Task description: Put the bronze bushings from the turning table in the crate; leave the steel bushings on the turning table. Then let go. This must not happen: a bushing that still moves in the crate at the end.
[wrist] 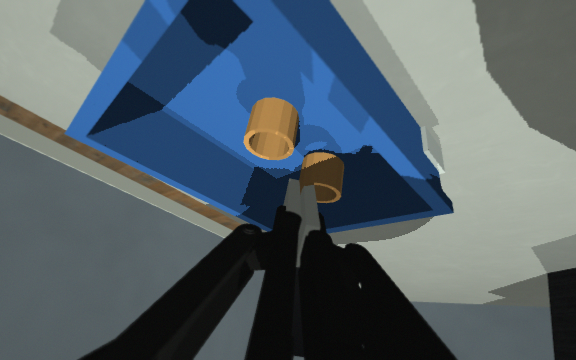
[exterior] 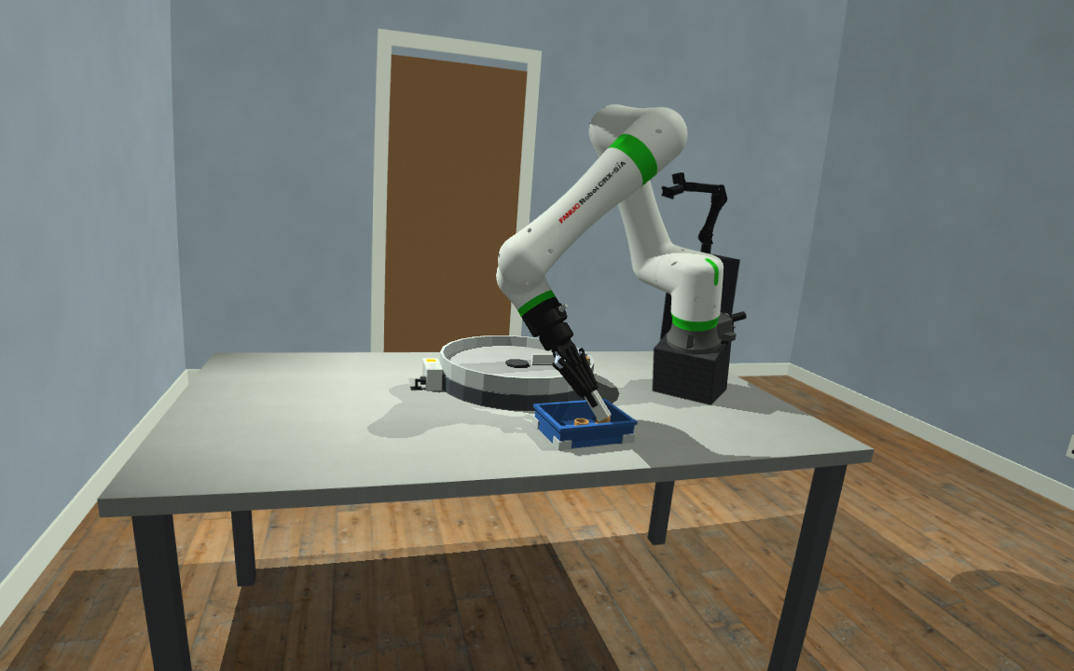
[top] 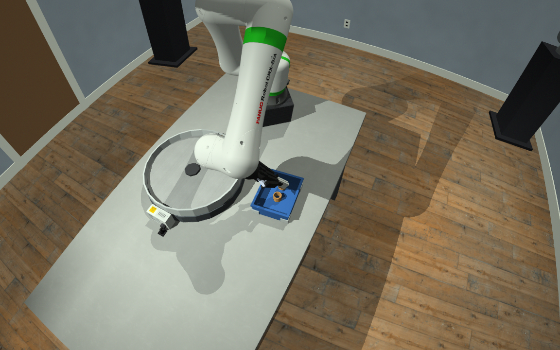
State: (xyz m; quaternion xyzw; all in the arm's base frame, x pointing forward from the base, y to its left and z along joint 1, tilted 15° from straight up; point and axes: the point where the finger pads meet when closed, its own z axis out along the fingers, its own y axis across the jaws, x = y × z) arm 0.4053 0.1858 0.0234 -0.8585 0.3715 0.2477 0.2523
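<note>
Now: the blue crate 4 cm below my hand and 3 cm ahead of it. Round my hand: round turning table: 37 cm to the right, 6 cm ahead, 1 cm below.
</note>
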